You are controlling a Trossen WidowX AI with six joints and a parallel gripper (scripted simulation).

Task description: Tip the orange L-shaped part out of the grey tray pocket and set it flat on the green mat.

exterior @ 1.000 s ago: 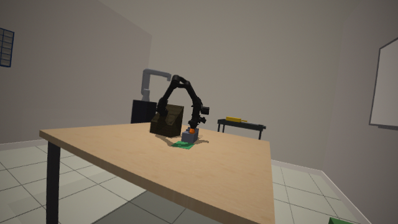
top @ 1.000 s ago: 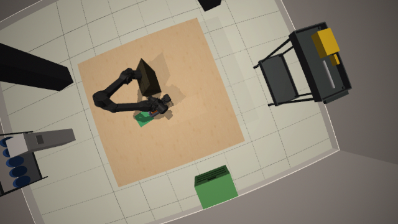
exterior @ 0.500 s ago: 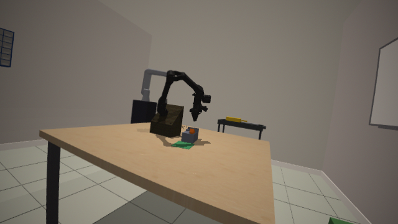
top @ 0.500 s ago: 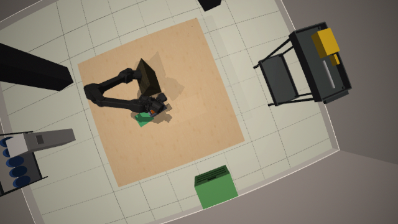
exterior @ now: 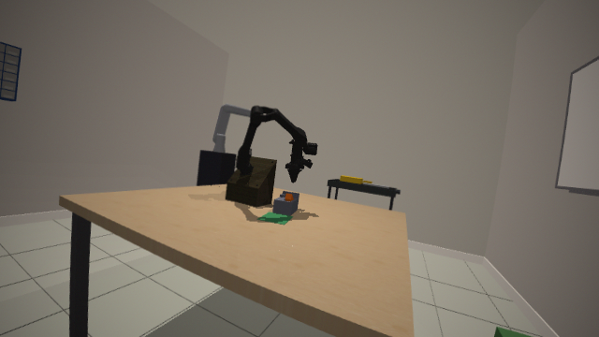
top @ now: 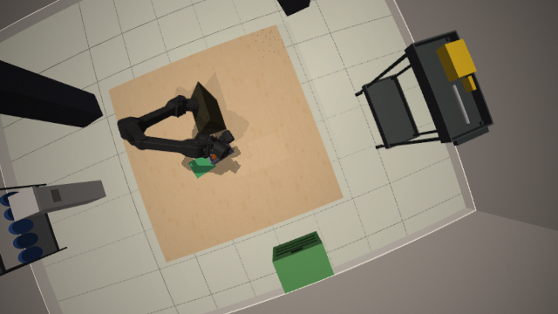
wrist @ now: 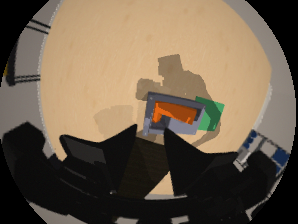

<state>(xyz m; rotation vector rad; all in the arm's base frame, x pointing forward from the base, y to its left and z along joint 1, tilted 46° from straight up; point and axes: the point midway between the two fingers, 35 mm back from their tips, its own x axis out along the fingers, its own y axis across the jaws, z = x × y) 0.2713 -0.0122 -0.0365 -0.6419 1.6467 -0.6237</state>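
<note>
My gripper tip is 100 mm above the orange L-shaped part and 40 mm to the left of it. From my gripper tip the other things lie so: green mat (220 mm to the right, 160 mm below, 10 mm ahead).
</note>
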